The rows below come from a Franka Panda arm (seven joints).
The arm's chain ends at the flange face. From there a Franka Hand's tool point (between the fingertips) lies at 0.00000 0.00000 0.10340 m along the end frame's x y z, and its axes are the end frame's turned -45 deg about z.
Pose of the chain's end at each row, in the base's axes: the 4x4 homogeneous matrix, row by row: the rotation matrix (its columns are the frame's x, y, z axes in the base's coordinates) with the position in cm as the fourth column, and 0 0 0 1 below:
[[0.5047 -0.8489 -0.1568 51.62], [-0.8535 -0.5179 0.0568 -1.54], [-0.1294 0.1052 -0.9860 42.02], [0 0 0 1]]
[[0.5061 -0.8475 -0.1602 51.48], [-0.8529 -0.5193 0.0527 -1.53], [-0.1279 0.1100 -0.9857 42.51], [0 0 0 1]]
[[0.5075 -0.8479 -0.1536 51.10], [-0.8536 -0.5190 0.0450 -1.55], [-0.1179 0.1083 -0.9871 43.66], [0 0 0 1]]
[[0.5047 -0.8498 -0.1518 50.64], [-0.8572 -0.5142 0.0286 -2.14], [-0.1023 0.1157 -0.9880 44.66], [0 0 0 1]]
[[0.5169 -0.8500 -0.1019 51.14], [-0.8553 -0.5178 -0.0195 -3.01], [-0.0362 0.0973 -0.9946 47.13], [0 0 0 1]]
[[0.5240 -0.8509 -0.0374 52.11], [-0.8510 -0.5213 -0.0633 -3.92], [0.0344 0.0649 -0.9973 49.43], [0 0 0 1]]
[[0.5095 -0.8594 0.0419 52.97], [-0.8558 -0.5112 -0.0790 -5.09], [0.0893 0.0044 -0.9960 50.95], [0 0 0 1]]
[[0.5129 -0.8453 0.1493 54.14], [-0.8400 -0.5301 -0.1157 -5.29], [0.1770 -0.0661 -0.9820 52.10], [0 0 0 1]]
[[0.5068 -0.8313 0.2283 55.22], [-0.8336 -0.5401 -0.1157 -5.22], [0.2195 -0.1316 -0.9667 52.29], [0 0 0 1]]
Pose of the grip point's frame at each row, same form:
[[0.9571 -0.2434 -0.1568 50.00], [-0.2373 -0.9697 0.0568 -0.95], [-0.1659 -0.0171 -0.9860 31.82], [0 0 0 1]]
[[0.9571 -0.2414 -0.1602 49.82], [-0.2359 -0.9703 0.0527 -0.99], [-0.1682 -0.0127 -0.9857 32.32], [0 0 0 1]]
[[0.9584 -0.2407 -0.1536 49.51], [-0.2366 -0.9706 0.0450 -1.08], [-0.1599 -0.0068 -0.9871 33.45], [0 0 0 1]]
[[0.9578 -0.2440 -0.1518 49.07], [-0.2425 -0.9697 0.0286 -1.84], [-0.1541 0.0095 -0.9880 34.44], [0 0 0 1]]
[[0.9665 -0.2355 -0.1019 50.09], [-0.2386 -0.9709 -0.0195 -3.21], [-0.0944 0.0432 -0.9946 36.85], [0 0 0 1]]
[[0.9722 -0.2312 -0.0374 51.72], [-0.2331 -0.9704 -0.0633 -4.57], [-0.0216 0.0702 -0.9973 39.12], [0 0 0 1]]
[[0.9680 -0.2474 0.0419 53.40], [-0.2437 -0.9666 -0.0790 -5.91], [0.0600 0.0663 -0.9960 40.65], [0 0 0 1]]
[[0.9604 -0.2350 0.1493 55.68], [-0.2191 -0.9688 -0.1157 -6.49], [0.1719 0.0784 -0.9820 41.95], [0 0 0 1]]
[[0.9462 -0.2295 0.2283 57.58], [-0.2075 -0.9714 -0.1157 -6.42], [0.2483 0.0622 -0.9667 42.29], [0 0 0 1]]

